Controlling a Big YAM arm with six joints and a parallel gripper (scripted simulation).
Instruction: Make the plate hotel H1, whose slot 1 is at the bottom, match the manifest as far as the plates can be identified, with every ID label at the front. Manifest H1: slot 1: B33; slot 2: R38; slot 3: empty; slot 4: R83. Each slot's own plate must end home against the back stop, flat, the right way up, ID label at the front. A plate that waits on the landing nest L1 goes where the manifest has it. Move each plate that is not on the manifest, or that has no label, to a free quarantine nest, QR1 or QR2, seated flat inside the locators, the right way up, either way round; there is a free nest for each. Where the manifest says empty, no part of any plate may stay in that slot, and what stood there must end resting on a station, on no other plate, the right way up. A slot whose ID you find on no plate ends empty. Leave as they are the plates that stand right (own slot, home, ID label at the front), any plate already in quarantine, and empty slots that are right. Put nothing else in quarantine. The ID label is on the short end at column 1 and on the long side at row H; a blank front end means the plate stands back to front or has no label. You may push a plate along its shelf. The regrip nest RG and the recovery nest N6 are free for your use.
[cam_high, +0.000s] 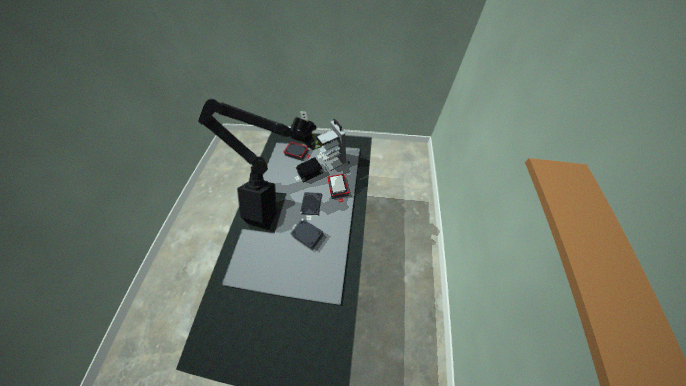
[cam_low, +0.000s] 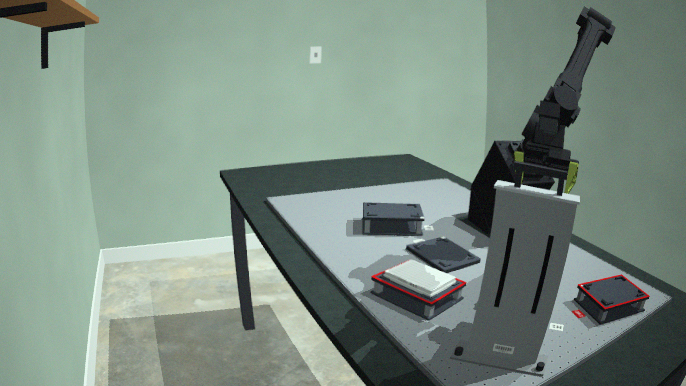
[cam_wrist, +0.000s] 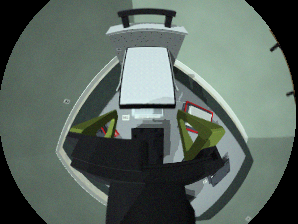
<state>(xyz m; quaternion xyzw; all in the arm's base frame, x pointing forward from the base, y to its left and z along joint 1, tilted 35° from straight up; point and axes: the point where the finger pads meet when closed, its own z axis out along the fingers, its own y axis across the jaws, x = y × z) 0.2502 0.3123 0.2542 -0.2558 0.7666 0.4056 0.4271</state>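
The plate is 11 cm below my hand, 6 cm to the left of it and 5 cm ahead of it. From my hand the other things lie so: N6 label (43 cm to the right, 26 cm below, 7 cm ahead); plate hotel H1 (12 cm to the left, 11 cm below, 10 cm ahead).
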